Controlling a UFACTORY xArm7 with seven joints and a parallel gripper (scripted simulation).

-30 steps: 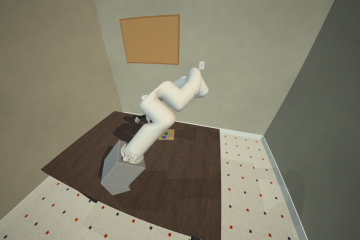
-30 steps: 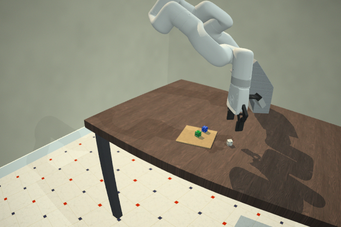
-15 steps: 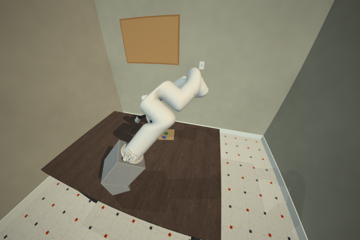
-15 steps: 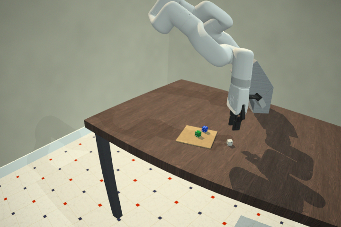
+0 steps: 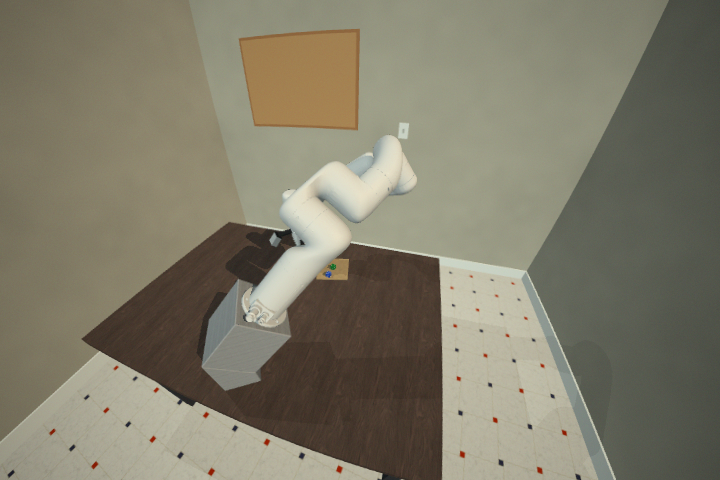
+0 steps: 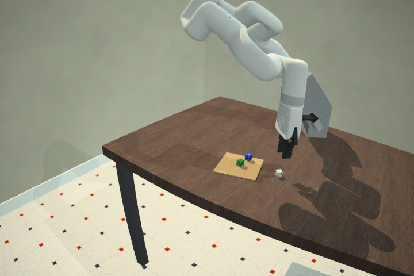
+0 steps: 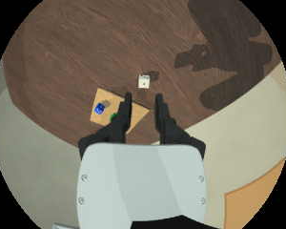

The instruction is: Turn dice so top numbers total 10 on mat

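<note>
The white die lies 9 cm below my hand. The rest, counted from my hand: green die: 14 cm to the right, 8 cm below; tan mat: 14 cm to the right, 10 cm below; blue die: 5 cm behind, 13 cm to the right, 8 cm below.
</note>
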